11 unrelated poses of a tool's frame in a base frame.
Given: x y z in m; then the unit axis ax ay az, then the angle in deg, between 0 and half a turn.
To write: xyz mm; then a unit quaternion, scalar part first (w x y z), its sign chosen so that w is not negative. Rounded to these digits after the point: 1 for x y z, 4 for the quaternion.
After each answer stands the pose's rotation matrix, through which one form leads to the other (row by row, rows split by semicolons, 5 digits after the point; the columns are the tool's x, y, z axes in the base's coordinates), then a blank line. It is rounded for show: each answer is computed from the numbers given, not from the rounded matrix.
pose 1, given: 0.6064 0.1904 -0.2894 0.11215 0.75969 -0.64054 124.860
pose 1, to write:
606.4 190.4 -289.4 0.4628 0.0994 0.6734 -0.5678
-0.55181 0.65949 0.51047; -0.39170 0.33543 -0.85677; -0.73626 -0.67272 0.07323

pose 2, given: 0.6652 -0.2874 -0.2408 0.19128 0.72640 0.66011 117.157
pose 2, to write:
665.2 -287.4 -240.8 0.5213 0.1632 0.6199 0.5633
-0.40314 -0.38497 0.83022; 0.78971 0.31207 0.52818; -0.46243 0.86856 0.17821

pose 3, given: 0.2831 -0.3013 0.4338 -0.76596 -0.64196 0.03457 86.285
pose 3, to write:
283.1 -301.3 433.8 0.7297 -0.5238 -0.4390 0.0236
0.61347 0.42536 -0.66537; 0.49435 0.45020 0.74359; 0.61585 -0.78510 0.06591

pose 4, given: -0.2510 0.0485 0.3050 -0.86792 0.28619 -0.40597 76.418
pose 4, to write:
-251.0 48.5 305.0 0.7858 -0.5368 0.1770 -0.2511
0.81122 0.20456 0.54779; -0.58468 0.29751 0.75475; -0.00858 -0.93255 0.36094

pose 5, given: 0.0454 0.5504 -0.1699 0.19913 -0.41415 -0.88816 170.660
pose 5, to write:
45.4 550.4 -169.9 0.0814 0.1985 -0.4128 -0.8852
-0.90796 -0.01970 -0.41859; -0.30799 -0.64598 0.69847; -0.28416 0.76310 0.58045

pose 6, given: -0.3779 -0.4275 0.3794 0.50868 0.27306 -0.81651 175.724
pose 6, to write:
-377.9 -427.5 379.4 0.0373 0.5083 0.2729 -0.8159
-0.48043 0.33829 -0.80916; 0.21653 -0.84830 -0.48322; -0.84988 -0.40736 0.33430

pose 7, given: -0.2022 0.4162 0.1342 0.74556 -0.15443 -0.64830 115.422
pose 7, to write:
-202.2 416.2 134.2 0.5342 0.6303 -0.1305 -0.5480
0.36520 0.42096 -0.83031; -0.75009 -0.39520 -0.53027; -0.55136 0.81646 0.17143

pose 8, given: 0.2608 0.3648 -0.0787 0.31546 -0.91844 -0.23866 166.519
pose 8, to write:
260.8 364.8 -78.7 0.1174 0.3133 -0.9121 -0.2370
-0.77616 -0.51584 -0.36261; -0.62711 0.69137 0.35881; 0.06561 0.50589 -0.86010

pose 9, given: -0.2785 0.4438 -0.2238 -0.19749 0.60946 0.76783 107.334
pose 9, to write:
-278.5 443.8 -223.8 0.5925 -0.1591 0.4910 0.6186
-0.24732 -0.88918 0.38496; 0.57673 0.18416 0.79590; -0.77860 0.41886 0.46727

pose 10, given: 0.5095 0.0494 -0.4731 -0.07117 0.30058 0.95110 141.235
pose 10, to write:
509.5 49.4 -473.1 0.3319 -0.0671 0.2835 0.8972
-0.77071 -0.63358 0.06773; 0.55744 -0.61893 0.55335; -0.30867 0.46423 0.83019

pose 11, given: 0.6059 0.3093 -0.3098 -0.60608 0.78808 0.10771 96.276
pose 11, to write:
605.9 309.3 -309.8 0.6673 -0.4514 0.5869 0.0802
0.29817 -0.63692 0.71094; -0.42279 0.57964 0.69661; -0.85577 -0.50828 -0.09645

